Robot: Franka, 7 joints.
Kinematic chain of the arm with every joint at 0, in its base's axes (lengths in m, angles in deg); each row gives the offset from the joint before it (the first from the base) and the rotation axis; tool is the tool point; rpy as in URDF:
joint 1: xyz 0 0 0.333 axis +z
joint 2: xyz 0 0 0 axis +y
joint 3: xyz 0 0 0.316 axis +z
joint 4: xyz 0.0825 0 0 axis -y
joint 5: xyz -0.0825 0 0.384 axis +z
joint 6: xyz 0 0 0 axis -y
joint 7: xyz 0.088 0 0 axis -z
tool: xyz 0 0 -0.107 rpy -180 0 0
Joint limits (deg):
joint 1: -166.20..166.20
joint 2: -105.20..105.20
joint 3: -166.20..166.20
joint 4: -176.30..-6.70
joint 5: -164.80..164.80
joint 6: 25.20..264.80
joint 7: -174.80..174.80
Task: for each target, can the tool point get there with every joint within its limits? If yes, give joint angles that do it. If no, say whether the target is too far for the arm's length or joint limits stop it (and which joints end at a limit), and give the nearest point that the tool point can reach.
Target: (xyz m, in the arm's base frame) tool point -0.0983 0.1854 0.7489
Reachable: yes | joints 75.98 -52.12 33.17 -141.22 56.92 239.69 57.51
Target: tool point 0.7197 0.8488 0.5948
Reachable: no: too far | nearest point 0.5401 0.6370 0.5295 | short by 0.285 m
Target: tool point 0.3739 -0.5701 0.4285
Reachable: yes | joints 59.94 -61.62 -95.73 -99.71 3.66 142.90 145.04
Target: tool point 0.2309 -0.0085 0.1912
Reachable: yes | joints -72.55 55.15 79.10 -155.50 122.34 236.15 113.67
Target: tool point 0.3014 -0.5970 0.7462
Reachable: yes | joints 61.87 -46.14 -86.24 -70.01 -25.79 136.37 48.41
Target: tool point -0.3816 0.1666 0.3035
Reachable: yes | joints 60.82 5.53 79.73 -152.80 -69.62 199.11 -137.72
